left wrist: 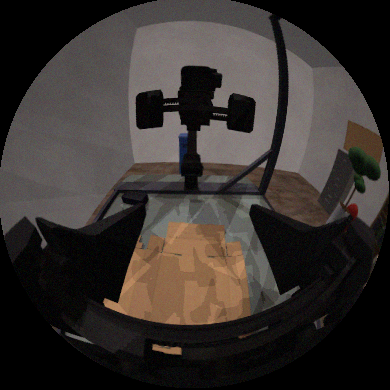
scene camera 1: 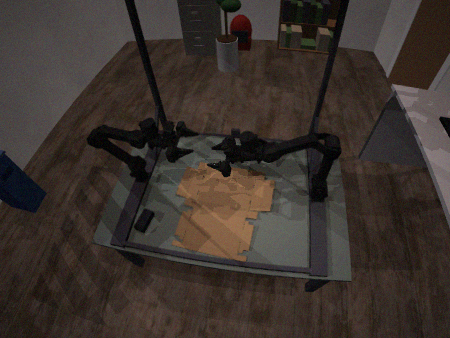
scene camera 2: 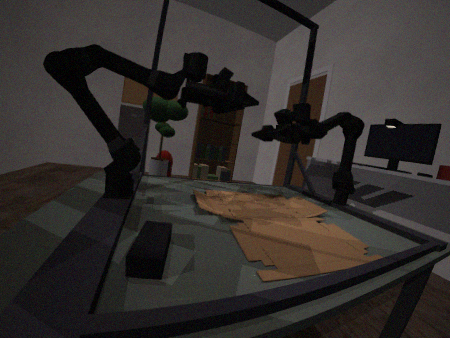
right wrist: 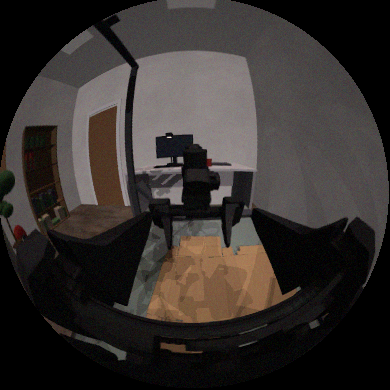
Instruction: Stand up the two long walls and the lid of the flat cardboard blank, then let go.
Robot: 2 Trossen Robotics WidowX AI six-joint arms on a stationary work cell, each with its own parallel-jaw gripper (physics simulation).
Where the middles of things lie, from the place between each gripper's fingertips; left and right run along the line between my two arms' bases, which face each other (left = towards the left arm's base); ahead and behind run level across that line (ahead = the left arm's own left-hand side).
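Scene:
Black block (scene camera 2: 146, 258): 320 mm below my right hand, 240 mm ahead of it, 250 mm to the right of it.
Relative to my left hand, the black block is 23 cm below, 24 cm ahead of and 30 cm to the right of it.

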